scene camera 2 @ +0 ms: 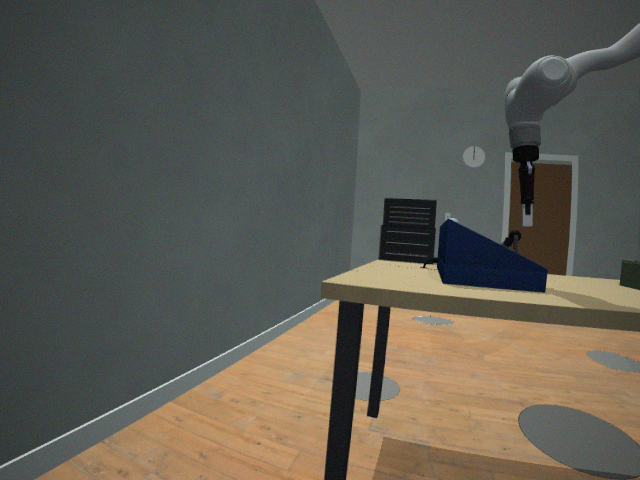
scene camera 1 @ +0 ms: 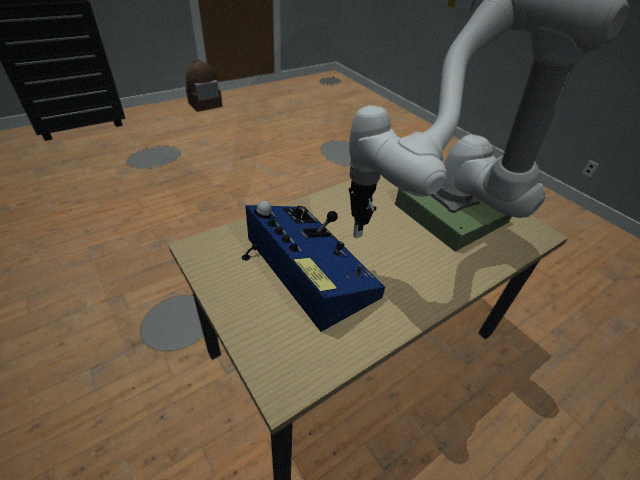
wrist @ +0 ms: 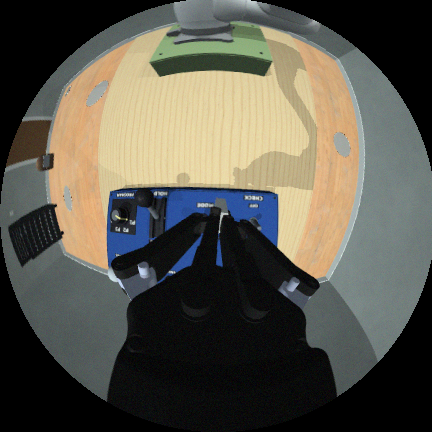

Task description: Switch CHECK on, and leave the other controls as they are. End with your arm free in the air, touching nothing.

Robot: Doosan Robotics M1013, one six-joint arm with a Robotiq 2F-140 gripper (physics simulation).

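Places are measured from the arm's base along level axes (x ahead, y left, z up), in metres.
Pixels of known places: gripper, between the fingertips: [scene camera 2: 527,226] [scene camera 1: 357,236] [wrist: 218,205]; arm's base, origin of its link: [scene camera 1: 451,196] [wrist: 205,32].
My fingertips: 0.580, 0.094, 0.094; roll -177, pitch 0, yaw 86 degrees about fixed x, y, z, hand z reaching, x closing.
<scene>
For each thing: its middle in the pictures, then the offset to it from my fingertips, as dx, dy, dz. "pt": a spot on its surface instead.
- blue sloped control panel, middle of its body: [wrist: 182,238] [scene camera 2: 480,251] [scene camera 1: 312,250] +0.122, -0.087, -0.088
- CHECK toggle, middle of its body: [wrist: 255,224] [scene camera 1: 359,269] +0.050, +0.090, -0.056
- black MODE knob, middle of its body: [scene camera 1: 340,245] +0.045, -0.030, -0.049
- ball-topped lever, middle of its body: [wrist: 143,197] [scene camera 1: 332,216] [scene camera 2: 515,235] +0.001, -0.153, -0.026
- rotary PROGRAM switch, middle of its body: [wrist: 118,215] [scene camera 1: 301,212] +0.064, -0.270, -0.066
- white dome, a spot on its surface: [scene camera 1: 263,208] pt +0.225, -0.256, +0.019
A blue sloped control panel [scene camera 1: 336,276] [scene camera 2: 491,263] [wrist: 185,200] stands on the table. The CHECK toggle [scene camera 1: 359,270] [wrist: 256,223] is a small metal lever at the panel's end; in the wrist view it is below the OFF label, partly behind a finger linkage. I cannot tell for sure which way it is thrown. My gripper [scene camera 1: 357,230] [scene camera 2: 527,219] [wrist: 218,205] is shut and empty. It hangs in the air above the table side of the panel, touching nothing. In the wrist view its fingers cover the area beside the MODE label.
The black MODE knob [scene camera 1: 339,246] and a ball-topped lever [scene camera 1: 331,216] [scene camera 2: 514,235] [wrist: 145,197] stick up from the panel. A rotary PROGRAM switch [scene camera 1: 300,212] [wrist: 119,216] and white dome [scene camera 1: 263,208] are farther along. The green base block [scene camera 1: 454,227] [wrist: 212,55] carries the arm.
</scene>
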